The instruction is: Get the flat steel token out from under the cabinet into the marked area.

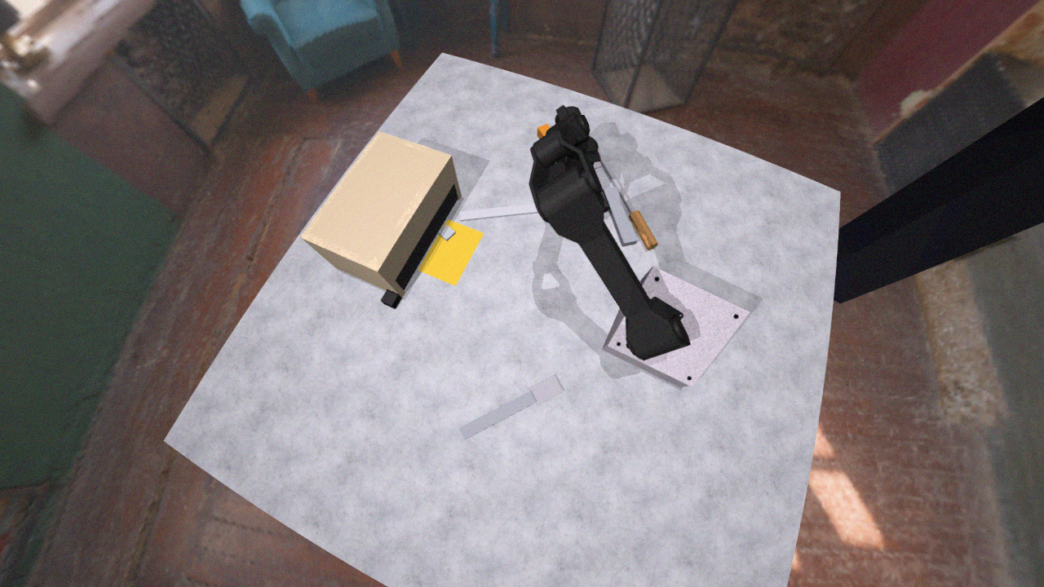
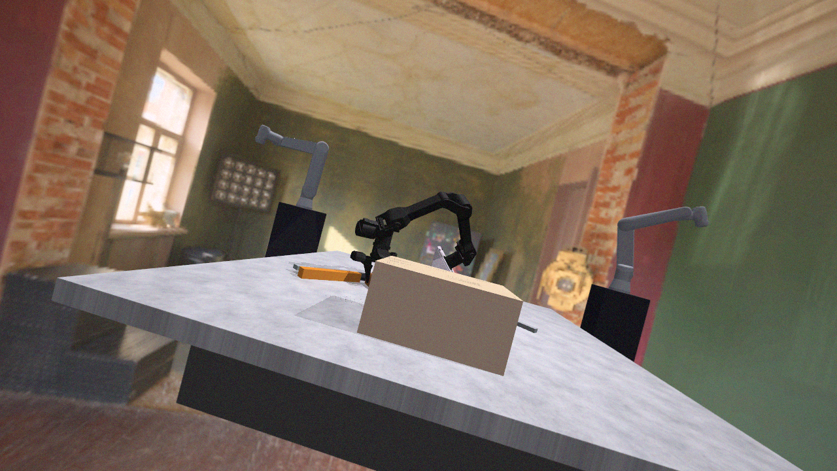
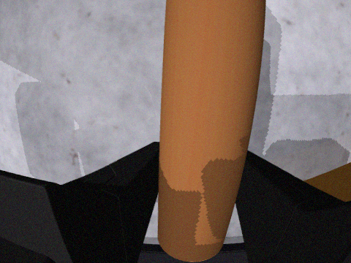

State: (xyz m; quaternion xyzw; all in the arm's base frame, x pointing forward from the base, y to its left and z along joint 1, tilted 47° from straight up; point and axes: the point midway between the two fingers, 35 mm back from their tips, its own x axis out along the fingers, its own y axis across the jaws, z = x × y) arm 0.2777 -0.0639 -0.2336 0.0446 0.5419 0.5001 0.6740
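My gripper tip is now 2 cm past the black-handled tool and 9 cm to the left of it. From my gripper tip the other things lie so: flat grey token: 21 cm ahead, 23 cm to the left; grey bar: 12 cm behind, 3 cm to the right; orange bar: 9 cm ahead, 11 cm to the right, 1 cm above.
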